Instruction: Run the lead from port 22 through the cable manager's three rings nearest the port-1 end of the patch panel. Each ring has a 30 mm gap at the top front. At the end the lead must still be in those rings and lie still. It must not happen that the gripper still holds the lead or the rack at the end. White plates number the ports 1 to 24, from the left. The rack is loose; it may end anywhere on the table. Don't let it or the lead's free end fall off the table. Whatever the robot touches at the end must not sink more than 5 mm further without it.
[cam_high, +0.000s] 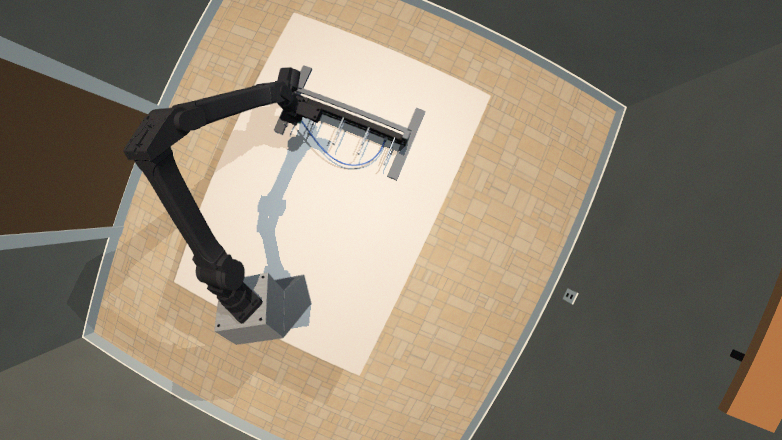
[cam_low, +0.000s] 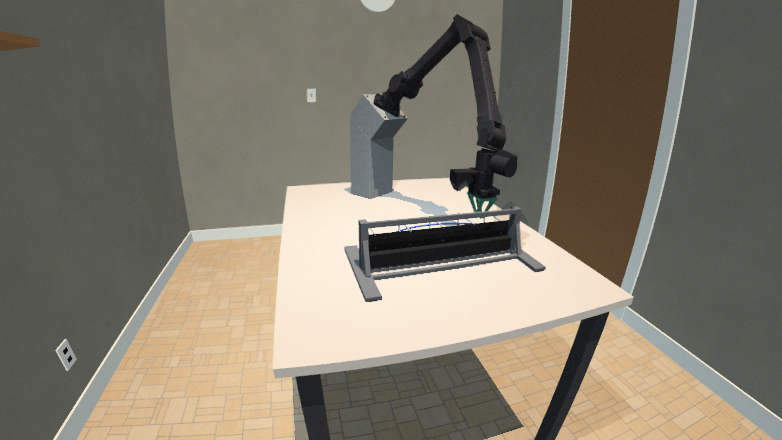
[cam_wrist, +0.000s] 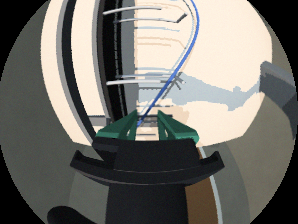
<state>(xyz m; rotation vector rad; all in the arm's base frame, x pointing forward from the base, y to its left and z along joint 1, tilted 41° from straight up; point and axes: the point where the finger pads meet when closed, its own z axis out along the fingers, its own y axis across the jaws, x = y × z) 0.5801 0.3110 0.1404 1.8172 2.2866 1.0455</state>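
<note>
Right now the grey rack is 12 cm ahead of my hand, 11 cm to the right of it and 4 cm below it.
</note>
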